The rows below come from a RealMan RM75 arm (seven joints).
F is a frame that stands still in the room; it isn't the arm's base.
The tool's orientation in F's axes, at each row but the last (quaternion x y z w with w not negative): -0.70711 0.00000 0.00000 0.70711; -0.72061 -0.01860 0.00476 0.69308; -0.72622 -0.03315 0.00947 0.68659; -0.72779 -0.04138 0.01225 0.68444; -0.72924 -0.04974 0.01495 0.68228; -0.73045 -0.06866 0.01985 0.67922; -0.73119 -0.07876 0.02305 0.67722
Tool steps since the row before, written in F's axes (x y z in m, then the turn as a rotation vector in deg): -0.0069 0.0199 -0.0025 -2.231 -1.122 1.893; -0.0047 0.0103 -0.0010 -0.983 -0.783 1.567; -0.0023 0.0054 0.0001 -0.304 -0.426 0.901; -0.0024 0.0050 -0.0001 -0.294 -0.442 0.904; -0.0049 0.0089 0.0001 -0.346 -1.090 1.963; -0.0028 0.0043 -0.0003 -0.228 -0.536 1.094; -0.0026 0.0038 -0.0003 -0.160 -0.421 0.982
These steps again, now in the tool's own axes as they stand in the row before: -0.0069 0.0025 0.0199 -2.231 -1.893 -1.122; -0.0044 0.0005 0.0105 -0.979 -1.555 -0.811; -0.0020 -0.0005 0.0055 -0.301 -0.886 -0.458; -0.0020 -0.0003 0.0052 -0.292 -0.888 -0.475; -0.0040 -0.0009 0.0093 -0.355 -1.905 -1.187; -0.0022 -0.0002 0.0046 -0.224 -1.069 -0.586; -0.0020 -0.0002 0.0041 -0.148 -0.960 -0.473
